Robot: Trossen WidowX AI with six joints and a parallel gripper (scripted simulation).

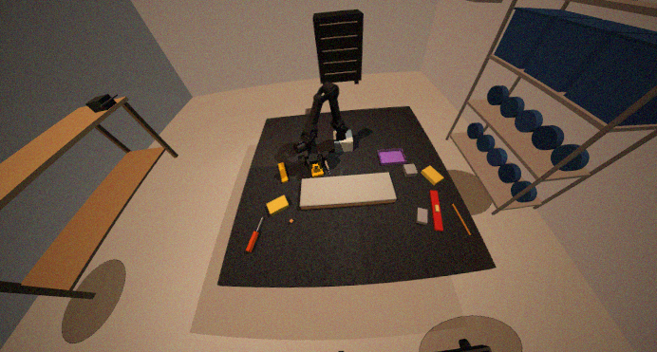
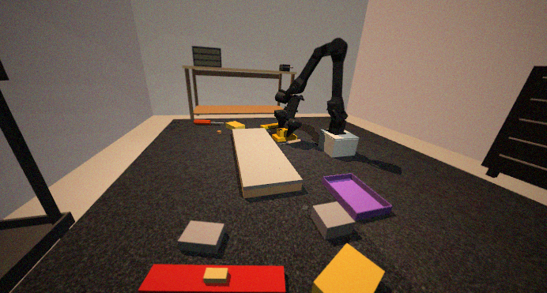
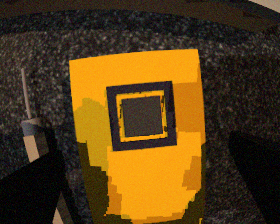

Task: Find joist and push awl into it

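My gripper tip is now 2 cm below the stud finder. Also, from my gripper tip: purple tray: 50 cm to the left, 2 cm below, 2 cm behind; awl: 7 cm to the left, 2 cm below; square indicator window: 3 cm above, 2 cm ahead.
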